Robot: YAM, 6 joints.
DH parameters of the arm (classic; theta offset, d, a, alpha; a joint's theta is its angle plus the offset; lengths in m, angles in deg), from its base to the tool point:
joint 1: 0 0.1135 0.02 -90
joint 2: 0 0 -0.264 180
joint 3: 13.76 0 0.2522 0
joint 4: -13.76 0 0.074 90
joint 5: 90 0 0 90
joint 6: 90 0.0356 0 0
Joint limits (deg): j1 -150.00..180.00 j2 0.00..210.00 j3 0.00..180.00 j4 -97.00..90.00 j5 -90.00..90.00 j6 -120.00..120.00
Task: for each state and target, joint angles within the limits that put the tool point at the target. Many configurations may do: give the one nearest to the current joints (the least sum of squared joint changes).
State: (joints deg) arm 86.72 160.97 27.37 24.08 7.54 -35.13
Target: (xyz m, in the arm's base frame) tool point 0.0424 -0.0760 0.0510
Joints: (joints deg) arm 112.87 195.95 0.18 15.15 15.53 -35.13
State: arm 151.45 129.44 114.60 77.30 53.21 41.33
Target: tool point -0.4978 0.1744 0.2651
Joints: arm 163.81 139.40 105.80 77.05 53.74 41.33
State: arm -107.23 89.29 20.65 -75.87 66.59 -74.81
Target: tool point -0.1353 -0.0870 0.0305
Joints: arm -135.69 125.64 34.78 -53.65 64.94 -74.81
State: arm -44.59 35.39 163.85 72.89 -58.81 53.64
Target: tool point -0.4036 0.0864 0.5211
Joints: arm -8.27 44.59 157.04 56.35 -50.44 53.64
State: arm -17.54 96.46 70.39 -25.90 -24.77 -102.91
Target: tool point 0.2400 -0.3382 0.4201
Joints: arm -56.34 99.88 101.21 -11.58 -20.21 -102.91
